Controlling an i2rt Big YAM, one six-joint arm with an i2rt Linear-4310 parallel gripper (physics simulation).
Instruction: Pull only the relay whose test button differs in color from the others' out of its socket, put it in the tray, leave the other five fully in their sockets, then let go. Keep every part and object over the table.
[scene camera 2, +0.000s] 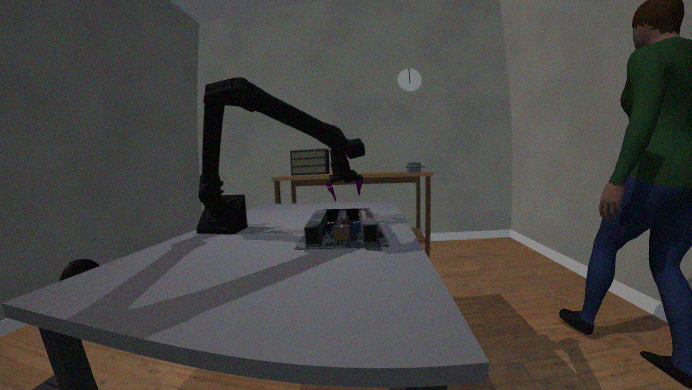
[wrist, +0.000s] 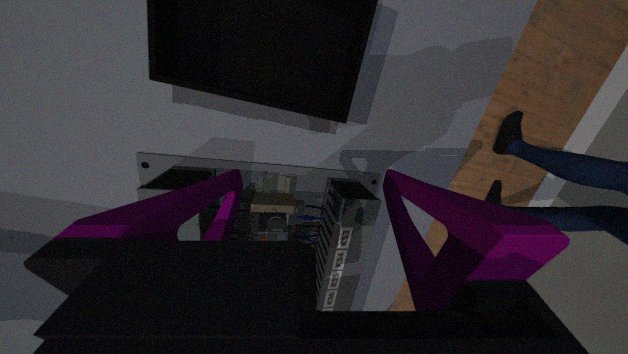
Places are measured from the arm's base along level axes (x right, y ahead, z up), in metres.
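Pixels of known places: gripper, fingertip midpoint: (scene camera 2: 347, 197) (wrist: 313, 177); arm's base, link origin: (scene camera 2: 219, 210).
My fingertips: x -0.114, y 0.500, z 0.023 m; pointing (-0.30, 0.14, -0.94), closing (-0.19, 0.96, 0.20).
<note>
For each thing: its top centre in the pictures, then the offset to it from my fingertips. "spot": a spot on its surface instead.
- relay panel's base plate, top centre: (wrist: 265, 274) (scene camera 2: 342, 233) dy -0.011, dx +0.184, dz -0.100 m
- clear relay, top centre: (wrist: 272, 242) dy -0.016, dx +0.078, dz -0.033 m
- tan end block, top centre: (wrist: 273, 209) dy -0.017, dx +0.060, dz -0.062 m
- black tray, surface spot: (wrist: 240, 94) spot: dy -0.057, dx -0.042, dz -0.068 m
- right duct, top centre: (wrist: 334, 310) (scene camera 2: 366, 215) dy +0.071, dx +0.180, dz -0.040 m
- left duct, top centre: (scene camera 2: 317, 216) dy -0.094, dx +0.187, dz -0.040 m
The relay panel's base plate (scene camera 2: 378, 244) (wrist: 227, 166) lies on the table, its relay row running between two raised ducts. In the wrist view a clear relay (wrist: 273, 222) sits in the row behind a tan end block (wrist: 273, 202). A small orange spot, apparently its test button (wrist: 265, 240), barely shows at the gripper body's edge. The other relays and their buttons are hidden there, and too small to tell in the scene view. The black tray (wrist: 240, 94) lies beyond the panel. My gripper (scene camera 2: 347, 197) (wrist: 313, 177) is open and empty, above the panel.
The right duct (wrist: 350, 215) carries K-number labels and stands between the fingertips in the wrist view. The left duct (scene camera 2: 314, 232) is partly behind a finger in the wrist view. A person (scene camera 2: 650, 115) stands beyond the table's right edge. A wooden bench (scene camera 2: 390, 178) stands behind.
</note>
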